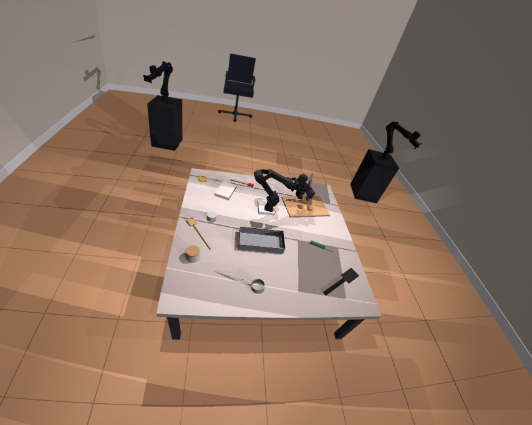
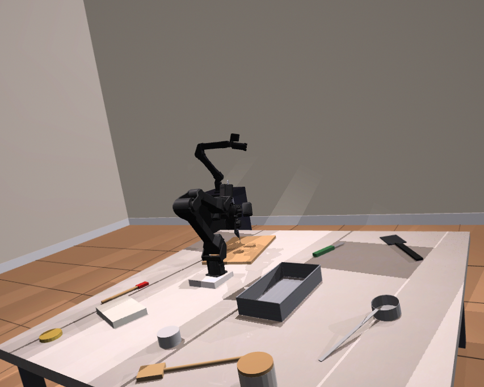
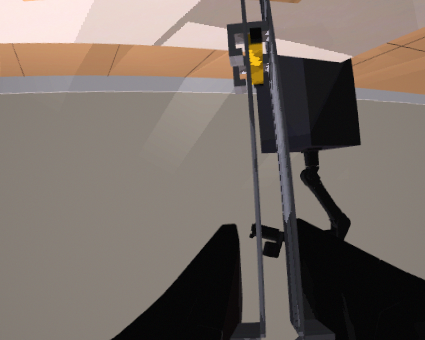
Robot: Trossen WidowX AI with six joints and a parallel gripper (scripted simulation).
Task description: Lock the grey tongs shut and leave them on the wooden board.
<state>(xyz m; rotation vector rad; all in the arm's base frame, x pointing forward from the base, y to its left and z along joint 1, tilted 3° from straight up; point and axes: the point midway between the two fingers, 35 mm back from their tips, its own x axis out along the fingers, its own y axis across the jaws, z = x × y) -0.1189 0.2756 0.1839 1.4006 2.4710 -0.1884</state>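
Right now my gripper tip is 40 mm above the yellow lock piece, 10 mm to the left of it and 10 mm short of it. Round my gripper tip: wooden board 180 mm below; red-tipped stick 530 mm to the right, 180 mm below, 150 mm behind; green-handled tool 420 mm ahead, 180 mm below, 110 mm to the left.
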